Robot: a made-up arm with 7 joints.
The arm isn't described. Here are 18 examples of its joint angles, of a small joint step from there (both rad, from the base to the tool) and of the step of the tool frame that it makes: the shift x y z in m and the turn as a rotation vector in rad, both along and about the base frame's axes.
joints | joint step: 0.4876 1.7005 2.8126 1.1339 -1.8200 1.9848 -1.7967 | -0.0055 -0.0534 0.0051 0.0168 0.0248 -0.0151 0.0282
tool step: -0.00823 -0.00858 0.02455 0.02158 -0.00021 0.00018
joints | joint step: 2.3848 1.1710 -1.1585 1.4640 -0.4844 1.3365 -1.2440 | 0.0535 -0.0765 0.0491 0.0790 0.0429 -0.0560 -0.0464
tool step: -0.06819 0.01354 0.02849 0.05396 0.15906 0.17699
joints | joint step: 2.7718 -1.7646 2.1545 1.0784 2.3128 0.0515 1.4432 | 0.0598 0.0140 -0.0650 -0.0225 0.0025 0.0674 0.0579
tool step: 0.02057 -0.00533 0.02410 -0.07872 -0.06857 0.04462
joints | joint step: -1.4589 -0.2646 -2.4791 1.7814 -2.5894 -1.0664 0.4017 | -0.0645 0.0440 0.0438 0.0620 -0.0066 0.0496 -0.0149
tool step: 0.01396 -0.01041 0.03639 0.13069 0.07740 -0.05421
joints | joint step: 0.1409 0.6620 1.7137 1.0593 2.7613 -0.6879 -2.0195 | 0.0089 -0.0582 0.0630 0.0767 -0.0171 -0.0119 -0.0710
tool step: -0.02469 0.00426 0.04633 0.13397 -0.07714 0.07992
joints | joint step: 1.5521 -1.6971 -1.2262 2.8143 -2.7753 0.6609 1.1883 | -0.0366 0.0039 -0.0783 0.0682 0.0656 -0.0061 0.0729
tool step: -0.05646 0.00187 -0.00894 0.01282 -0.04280 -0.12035
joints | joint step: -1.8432 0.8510 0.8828 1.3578 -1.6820 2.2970 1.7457 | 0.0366 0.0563 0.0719 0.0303 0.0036 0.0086 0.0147
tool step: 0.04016 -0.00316 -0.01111 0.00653 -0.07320 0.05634
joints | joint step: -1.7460 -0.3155 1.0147 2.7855 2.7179 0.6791 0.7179 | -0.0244 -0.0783 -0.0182 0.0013 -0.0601 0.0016 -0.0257
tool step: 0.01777 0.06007 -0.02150 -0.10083 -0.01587 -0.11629
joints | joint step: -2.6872 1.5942 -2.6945 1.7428 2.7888 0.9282 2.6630 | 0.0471 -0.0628 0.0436 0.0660 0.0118 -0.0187 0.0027
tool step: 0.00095 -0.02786 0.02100 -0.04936 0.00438 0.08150
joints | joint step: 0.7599 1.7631 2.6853 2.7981 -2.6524 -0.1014 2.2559 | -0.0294 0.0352 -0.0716 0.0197 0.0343 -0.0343 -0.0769
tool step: 0.01229 -0.02154 -0.03472 -0.08730 -0.06354 -0.03704
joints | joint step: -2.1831 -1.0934 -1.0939 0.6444 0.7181 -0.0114 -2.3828 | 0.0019 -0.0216 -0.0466 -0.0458 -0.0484 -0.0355 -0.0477
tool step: 0.00207 0.00059 -0.02633 0.05774 -0.01262 -0.00406
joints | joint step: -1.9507 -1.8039 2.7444 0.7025 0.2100 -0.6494 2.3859 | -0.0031 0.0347 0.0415 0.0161 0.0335 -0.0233 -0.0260
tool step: -0.00369 0.02228 -0.00217 0.06826 -0.00378 0.01230
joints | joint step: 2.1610 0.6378 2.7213 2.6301 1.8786 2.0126 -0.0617 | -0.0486 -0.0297 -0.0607 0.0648 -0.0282 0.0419 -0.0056
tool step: 0.02813 0.00172 0.00004 -0.03316 0.00782 -0.14691
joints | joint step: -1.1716 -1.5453 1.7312 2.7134 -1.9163 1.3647 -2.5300 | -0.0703 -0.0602 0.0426 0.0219 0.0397 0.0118 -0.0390
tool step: 0.04934 0.01600 -0.05126 -0.04862 0.04809 -0.08714
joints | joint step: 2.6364 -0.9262 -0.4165 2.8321 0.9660 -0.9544 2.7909 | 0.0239 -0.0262 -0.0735 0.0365 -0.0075 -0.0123 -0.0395
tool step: 0.01953 -0.00110 -0.03046 -0.06001 0.08861 -0.03380
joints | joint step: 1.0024 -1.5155 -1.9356 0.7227 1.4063 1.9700 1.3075 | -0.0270 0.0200 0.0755 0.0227 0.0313 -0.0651 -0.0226
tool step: -0.00341 -0.01306 0.02743 -0.05053 0.02358 -0.07081
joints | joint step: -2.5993 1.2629 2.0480 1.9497 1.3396 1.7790 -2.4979 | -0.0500 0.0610 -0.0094 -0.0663 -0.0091 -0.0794 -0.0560
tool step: -0.01868 -0.00044 -0.03409 0.10069 -0.03861 -0.06450
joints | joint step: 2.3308 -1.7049 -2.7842 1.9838 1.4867 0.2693 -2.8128 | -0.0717 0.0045 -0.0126 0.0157 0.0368 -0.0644 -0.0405
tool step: -0.02985 -0.05077 0.00344 -0.06792 0.04056 -0.09426
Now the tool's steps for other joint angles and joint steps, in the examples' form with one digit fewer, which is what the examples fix.
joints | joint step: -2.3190 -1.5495 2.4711 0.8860 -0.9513 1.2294 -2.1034 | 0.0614 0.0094 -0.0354 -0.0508 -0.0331 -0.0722 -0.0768
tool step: -0.0059 0.0061 0.0146 0.0299 0.0826 0.0055
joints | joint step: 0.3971 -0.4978 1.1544 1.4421 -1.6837 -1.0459 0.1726 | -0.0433 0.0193 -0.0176 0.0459 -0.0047 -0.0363 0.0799
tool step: 0.0189 0.0071 0.0191 -0.0347 0.0554 -0.0421
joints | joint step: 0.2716 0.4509 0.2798 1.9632 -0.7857 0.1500 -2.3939 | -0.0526 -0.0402 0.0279 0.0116 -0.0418 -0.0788 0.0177
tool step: -0.0147 -0.0251 0.0339 0.0370 -0.1119 0.0202
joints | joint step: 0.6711 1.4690 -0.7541 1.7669 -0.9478 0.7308 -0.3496 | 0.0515 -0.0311 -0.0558 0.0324 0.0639 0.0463 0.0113
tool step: 0.0111 0.0345 0.0421 0.0031 -0.1203 -0.0067
